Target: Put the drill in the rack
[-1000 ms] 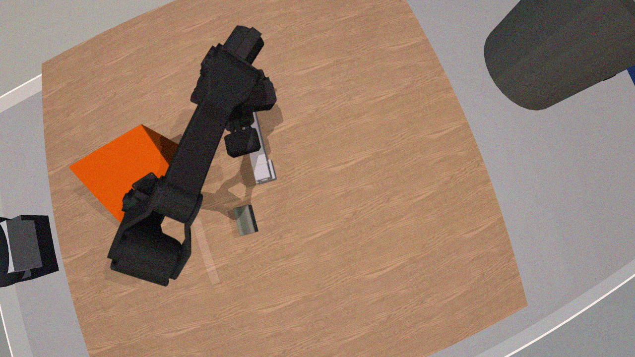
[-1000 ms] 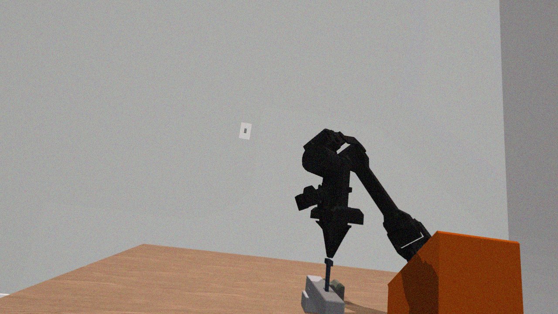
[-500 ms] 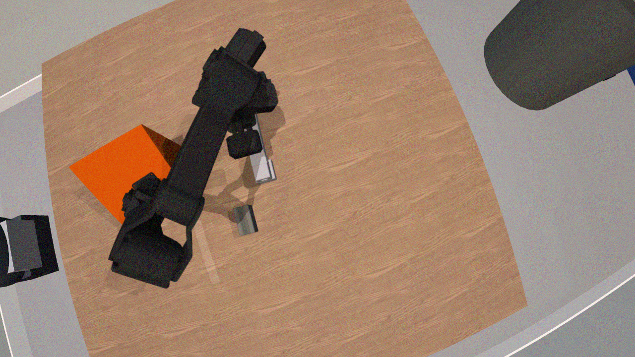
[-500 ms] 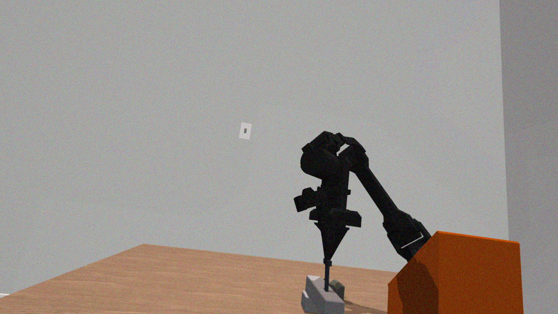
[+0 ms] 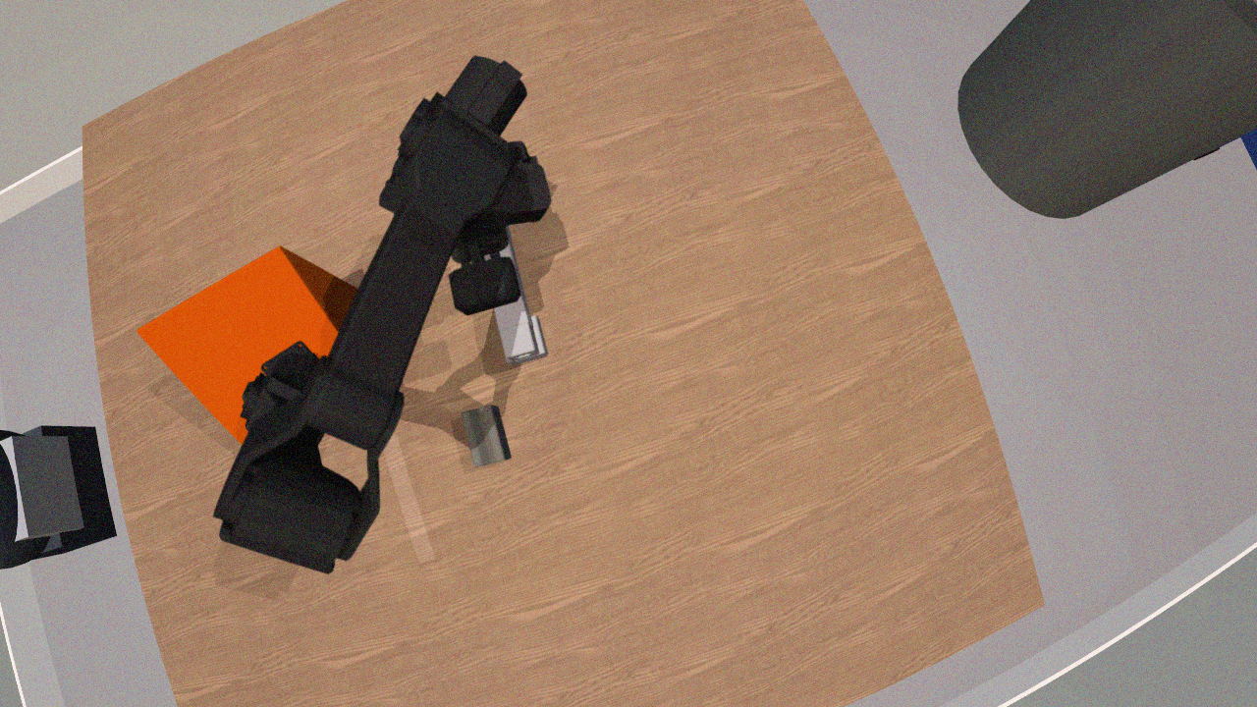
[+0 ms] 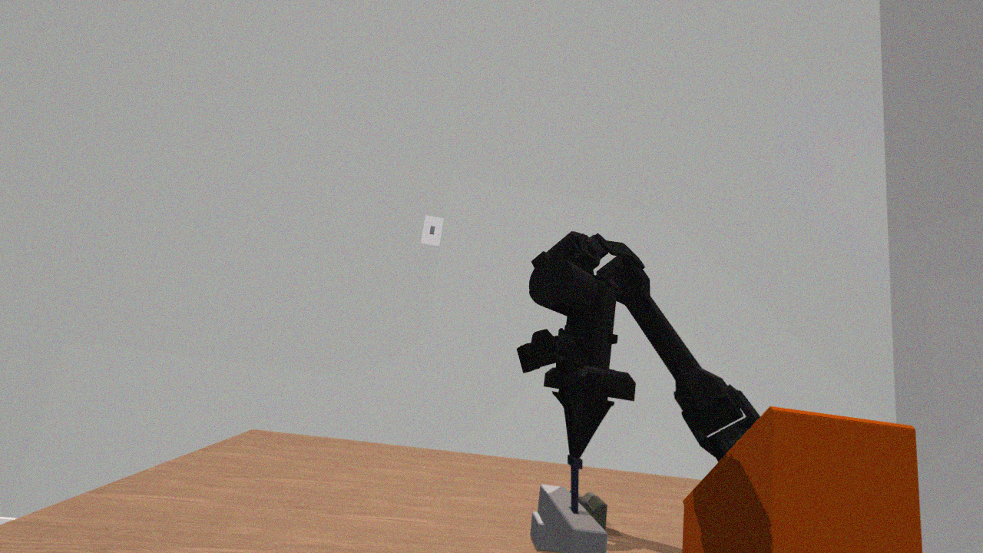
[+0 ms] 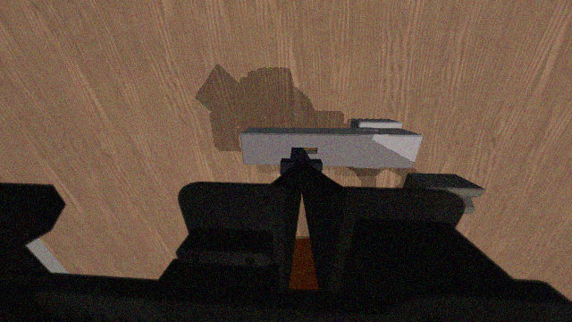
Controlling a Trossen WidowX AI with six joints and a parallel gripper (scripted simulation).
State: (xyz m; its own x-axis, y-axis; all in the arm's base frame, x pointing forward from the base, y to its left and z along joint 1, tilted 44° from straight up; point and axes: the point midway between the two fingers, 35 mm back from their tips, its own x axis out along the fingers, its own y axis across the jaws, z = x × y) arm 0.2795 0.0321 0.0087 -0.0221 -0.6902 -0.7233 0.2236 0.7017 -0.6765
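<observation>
Right now the dark key is 30 mm below my gripper tip. Round my gripper tip: dark rack 120 mm behind, 180 mm to the right, 110 mm below; grey block 10 mm behind, 30 mm to the right, 80 mm below; drill 20 mm behind, 50 mm to the right, 80 mm below.
</observation>
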